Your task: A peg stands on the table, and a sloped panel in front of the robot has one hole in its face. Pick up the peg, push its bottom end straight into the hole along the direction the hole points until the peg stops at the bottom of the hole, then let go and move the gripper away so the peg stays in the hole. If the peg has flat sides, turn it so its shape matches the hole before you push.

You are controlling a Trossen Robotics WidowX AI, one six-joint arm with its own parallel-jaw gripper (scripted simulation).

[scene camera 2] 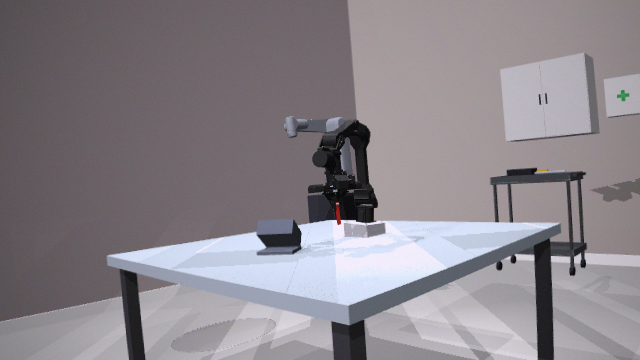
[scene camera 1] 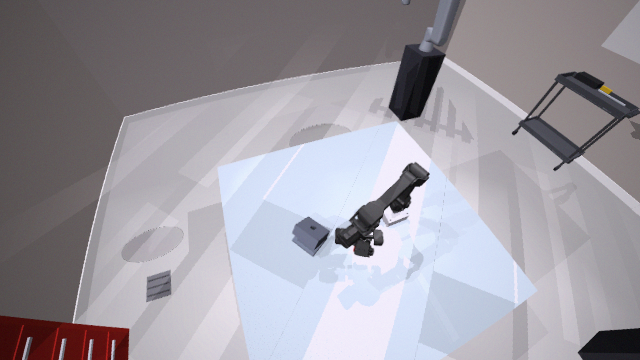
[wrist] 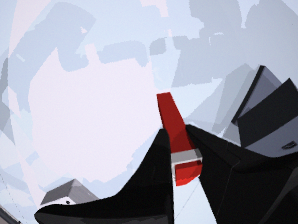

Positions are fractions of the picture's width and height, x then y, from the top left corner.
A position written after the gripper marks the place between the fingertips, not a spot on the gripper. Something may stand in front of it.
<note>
The gripper (scene camera 2: 0.53, 0.59) holds a red peg. Also in view: a grey sloped panel (scene camera 2: 0.43, 0.65).
The gripper shows as well in the wrist view (wrist: 0.59, 0.59). The grey sloped panel is seen too in scene camera 1 (scene camera 1: 0.47, 0.64).
</note>
